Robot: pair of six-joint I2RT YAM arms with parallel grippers.
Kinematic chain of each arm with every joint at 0, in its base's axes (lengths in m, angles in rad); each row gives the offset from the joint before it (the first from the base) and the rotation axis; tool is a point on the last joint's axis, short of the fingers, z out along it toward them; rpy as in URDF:
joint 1: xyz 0 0 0.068 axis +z
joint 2: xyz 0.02 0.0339 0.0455 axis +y
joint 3: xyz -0.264 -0.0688 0 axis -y
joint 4: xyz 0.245 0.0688 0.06 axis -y
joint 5: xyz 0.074 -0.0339 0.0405 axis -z
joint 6: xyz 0.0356 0 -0.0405 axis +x
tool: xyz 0 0 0 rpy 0 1.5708 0
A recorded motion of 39 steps. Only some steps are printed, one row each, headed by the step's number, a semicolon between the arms.
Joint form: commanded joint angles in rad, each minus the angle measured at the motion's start. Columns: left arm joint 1, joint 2, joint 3, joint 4, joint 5, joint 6; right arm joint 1, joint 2, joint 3, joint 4, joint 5, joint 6.
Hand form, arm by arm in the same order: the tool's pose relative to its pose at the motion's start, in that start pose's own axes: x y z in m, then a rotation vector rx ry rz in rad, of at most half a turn. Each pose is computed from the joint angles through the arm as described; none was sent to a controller.
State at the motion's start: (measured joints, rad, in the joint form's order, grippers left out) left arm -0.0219 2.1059 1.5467 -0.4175 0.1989 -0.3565; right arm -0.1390 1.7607 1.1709 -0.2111 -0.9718 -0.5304
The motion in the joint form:
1: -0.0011 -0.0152 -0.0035 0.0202 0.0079 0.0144; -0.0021 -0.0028 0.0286 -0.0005 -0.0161 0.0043
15: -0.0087 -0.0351 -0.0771 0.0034 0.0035 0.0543; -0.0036 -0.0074 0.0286 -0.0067 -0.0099 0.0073
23: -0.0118 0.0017 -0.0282 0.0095 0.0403 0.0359; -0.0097 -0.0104 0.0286 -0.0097 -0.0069 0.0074
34: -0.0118 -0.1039 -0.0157 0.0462 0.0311 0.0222; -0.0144 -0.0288 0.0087 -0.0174 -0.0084 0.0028
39: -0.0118 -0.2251 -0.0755 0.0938 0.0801 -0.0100; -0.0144 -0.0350 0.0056 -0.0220 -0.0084 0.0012
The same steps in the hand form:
1: -0.0031 -0.0032 -0.0053 0.0186 -0.0263 0.0217; -0.0101 -0.0018 -0.0030 -0.0033 -0.0233 -0.0205
15: 0.0173 0.0019 -0.0013 -0.0049 0.0398 0.0538; -0.0106 -0.0013 -0.0043 0.0029 -0.0197 -0.0156
23: 0.0096 -0.0025 0.0058 0.0368 0.0363 0.0411; -0.0106 -0.0020 -0.0067 0.0111 -0.0191 -0.0130
34: -0.0124 -0.0197 -0.0377 0.0798 -0.1087 0.0599; -0.0082 0.0018 -0.0101 0.0115 -0.0162 -0.0081
39: -0.0132 -0.0299 -0.0765 0.1647 -0.1883 0.0564; -0.0085 0.0033 -0.0111 0.0110 -0.0154 -0.0085

